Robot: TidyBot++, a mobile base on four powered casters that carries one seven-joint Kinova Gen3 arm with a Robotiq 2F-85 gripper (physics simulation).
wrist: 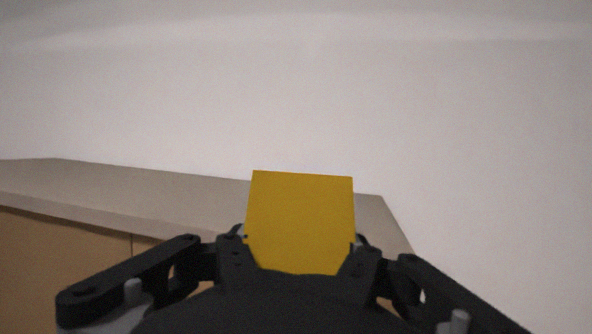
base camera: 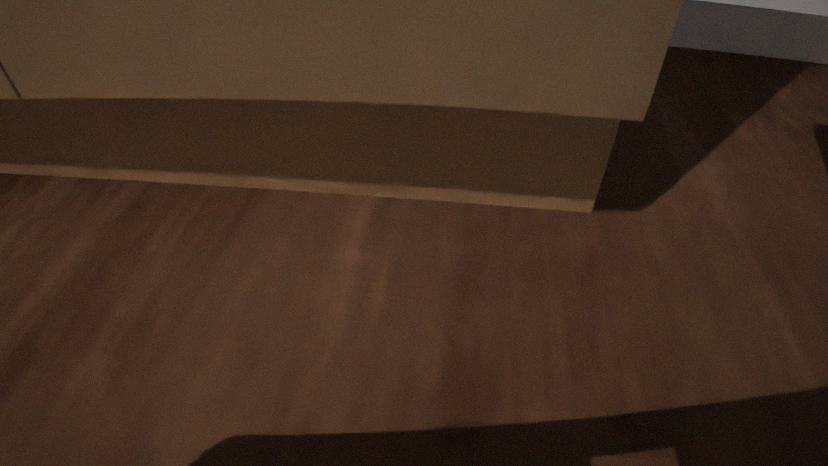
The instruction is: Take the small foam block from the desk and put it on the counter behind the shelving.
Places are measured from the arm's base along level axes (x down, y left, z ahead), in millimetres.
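Pixels of known places: gripper, fingertip midpoint: (wrist: 298, 235).
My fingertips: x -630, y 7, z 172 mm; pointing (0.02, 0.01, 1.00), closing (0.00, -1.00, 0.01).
Behind a point stands the place of what it marks.
A yellow foam block (wrist: 301, 220) @(x -649, y 6, z 143 mm) is held between the fingers of my gripper (wrist: 298, 235) @(x -629, y 7, z 172 mm), which is shut on it, at the lower middle of the wrist view. The counter (wrist: 150, 197) @(x -514, y 435, z 653 mm) has a pale grey-beige top and shows behind the block, running from the left edge to an end just right of the block. The block hides part of the counter top. Whether the block is over the counter or short of it I cannot tell. The desk and the shelving do not show in these views.
In the base camera view the cabinet (base camera: 347, 52) @(x 199, y 41, z 459 mm) stands close ahead, with a recessed base (base camera: 318, 144) @(x 328, y 91, z 527 mm) ending at right. Wooden floor (base camera: 405, 301) @(x 396, y 5, z 365 mm) lies before it, with dark shadows at the right and bottom. A pale wall (wrist: 300, 100) @(x -877, y 56, z 1063 mm) rises behind the counter in the wrist view.
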